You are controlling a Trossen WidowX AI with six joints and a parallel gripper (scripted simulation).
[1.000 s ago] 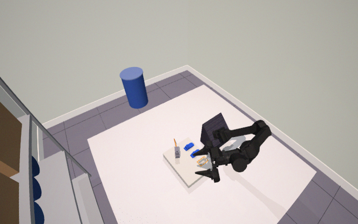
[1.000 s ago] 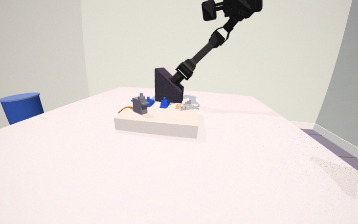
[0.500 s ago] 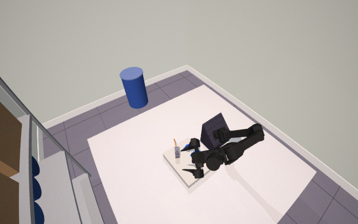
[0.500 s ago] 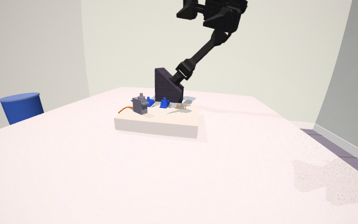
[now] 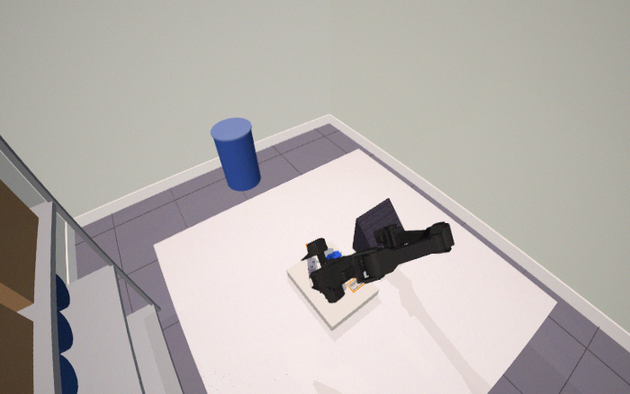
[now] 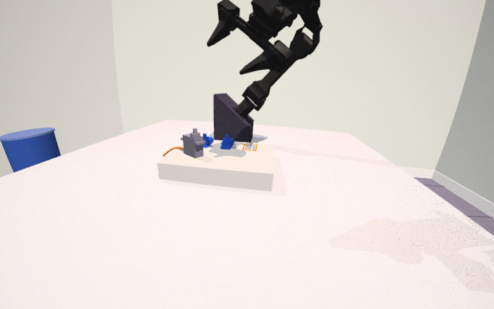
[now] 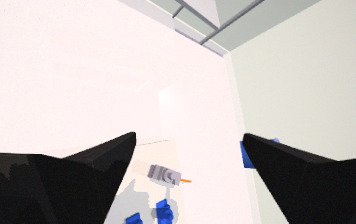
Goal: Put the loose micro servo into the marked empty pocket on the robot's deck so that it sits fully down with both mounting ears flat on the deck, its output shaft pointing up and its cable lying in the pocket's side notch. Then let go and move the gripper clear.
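My gripper tip is now 27 cm above the cream deck, 9 cm past it and 5 cm to the left of it.
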